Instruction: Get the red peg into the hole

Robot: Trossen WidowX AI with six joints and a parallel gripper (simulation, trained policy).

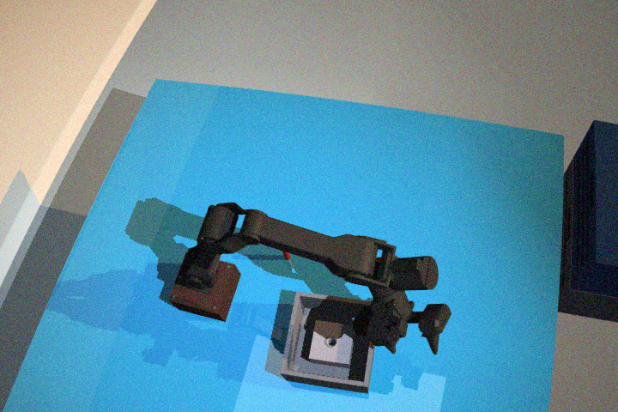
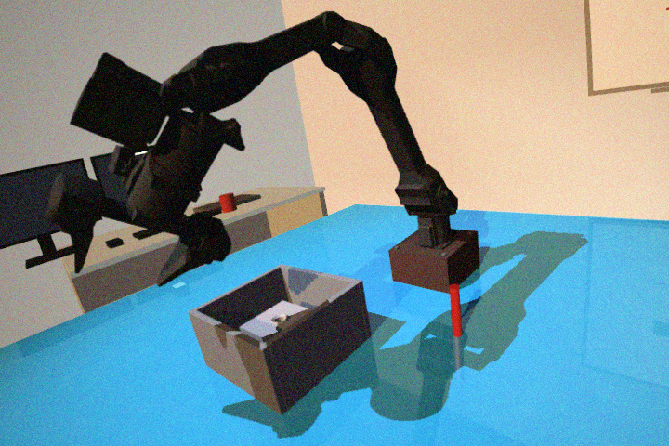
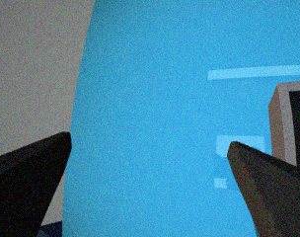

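My gripper tip is now 36 cm past the red peg, 21 cm to the right of it and 16 cm above it. Also, from my gripper tip: box (18 cm behind, 1 cm to the left, 18 cm below); then light grey plate (18 cm behind, 1 cm to the left, 16 cm below).
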